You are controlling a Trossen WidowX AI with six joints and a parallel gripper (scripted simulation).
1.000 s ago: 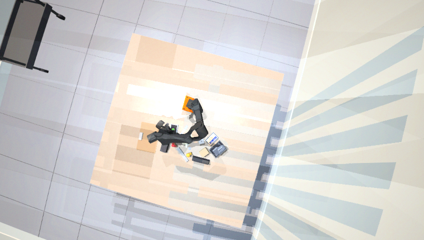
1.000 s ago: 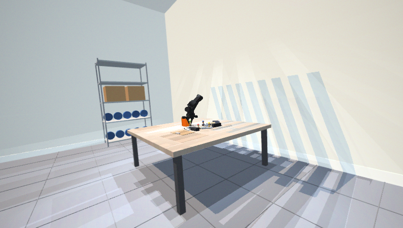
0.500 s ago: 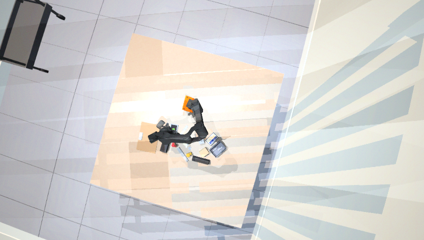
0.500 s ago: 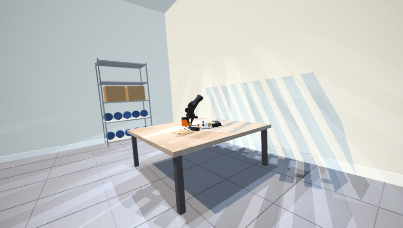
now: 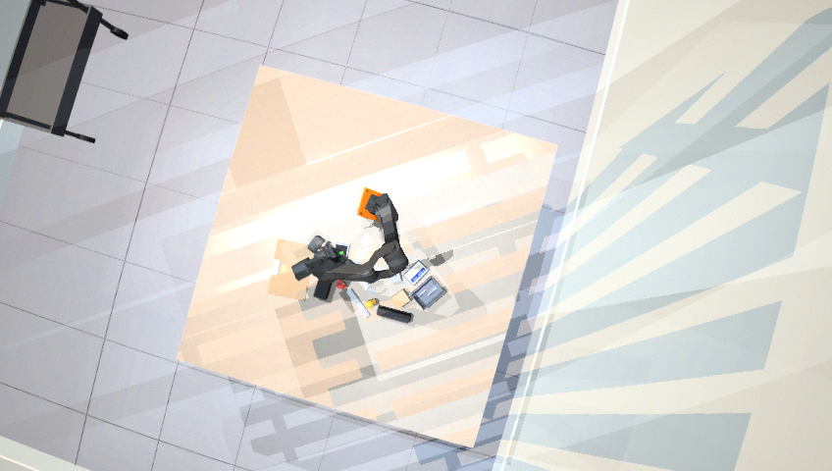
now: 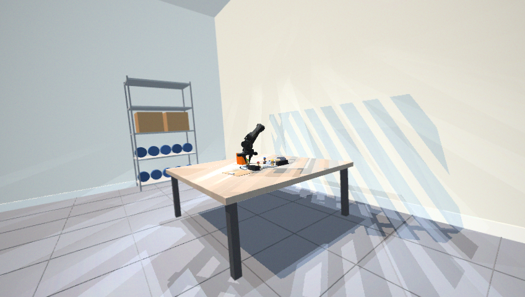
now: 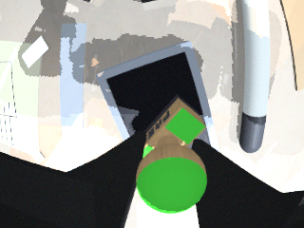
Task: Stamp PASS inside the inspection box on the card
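The pass stamp lies right at my gripper tip. Round my gripper tip: white marker 20 mm ahead, 70 mm to the right, 30 mm below; then dark block 140 mm ahead, 10 mm to the right, 20 mm below; then ink pad 40 mm below.
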